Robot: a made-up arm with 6 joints. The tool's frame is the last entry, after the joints.
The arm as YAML. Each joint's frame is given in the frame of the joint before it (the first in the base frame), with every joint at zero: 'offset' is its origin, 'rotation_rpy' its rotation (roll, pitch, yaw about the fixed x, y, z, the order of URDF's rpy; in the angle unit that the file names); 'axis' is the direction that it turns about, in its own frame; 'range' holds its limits. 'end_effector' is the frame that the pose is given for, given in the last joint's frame.
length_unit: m
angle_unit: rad
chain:
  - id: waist
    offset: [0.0, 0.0, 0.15]
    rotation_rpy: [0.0, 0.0, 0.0]
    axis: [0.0, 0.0, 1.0]
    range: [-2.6, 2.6]
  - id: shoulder
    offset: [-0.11, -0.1, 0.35]
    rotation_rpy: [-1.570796, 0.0, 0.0]
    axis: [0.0, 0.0, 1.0]
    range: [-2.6, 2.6]
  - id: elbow
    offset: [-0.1, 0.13, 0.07]
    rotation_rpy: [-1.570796, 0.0, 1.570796]
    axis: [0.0, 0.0, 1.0]
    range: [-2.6, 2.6]
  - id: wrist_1
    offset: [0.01, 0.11, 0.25]
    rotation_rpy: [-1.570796, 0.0, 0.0]
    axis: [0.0, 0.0, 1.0]
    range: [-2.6, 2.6]
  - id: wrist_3
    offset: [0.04, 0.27, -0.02]
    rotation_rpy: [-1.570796, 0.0, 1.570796]
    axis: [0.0, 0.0, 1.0]
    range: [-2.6, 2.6]
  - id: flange
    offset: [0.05, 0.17, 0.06]
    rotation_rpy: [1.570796, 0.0, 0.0]
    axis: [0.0, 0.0, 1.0]
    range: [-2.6, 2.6]
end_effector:
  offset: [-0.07, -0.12, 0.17]
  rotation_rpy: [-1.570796, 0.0, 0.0]
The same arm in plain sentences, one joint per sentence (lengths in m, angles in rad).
The arm has six revolute joints in a row. What follows holds with every joint at zero, and every direction is one of the base frame's.
The first joint sits 0.15 m along +z from the base frame's origin and rotates about +z, from -2.6 to 2.6 rad.
The second joint sits 0.11 m along -x and 0.1 m along -y and 0.35 m along +z from the first joint and rotates about +y, from -2.6 to 2.6 rad.
The third joint sits 0.1 m along -x and 0.07 m along +y and 0.13 m along -z from the second joint and rotates about -x, from -2.6 to 2.6 rad.
The fourth joint sits 0.25 m along -x and 0.11 m along -y and 0.01 m along -z from the third joint and rotates about -y, from -2.6 to 2.6 rad.
The fifth joint sits 0.27 m along +x and 0.02 m along +y and 0.04 m along -z from the fourth joint and rotates about +z, from -2.6 to 2.6 rad.
The sixth joint sits 0.05 m along +x and 0.17 m along +y and 0.06 m along +z from the fifth joint and rotates about -y, from -2.6 to 2.6 rad.
The tool frame, which is the frame that the pose is given for, sits 0.07 m along -x and 0.17 m along -y and 0.12 m along -z from the sixth joint; its axes are the base frame's turned by roll 0, pitch 0 and yaw 0 rad (as in URDF: about the fixed x, then y, then z).

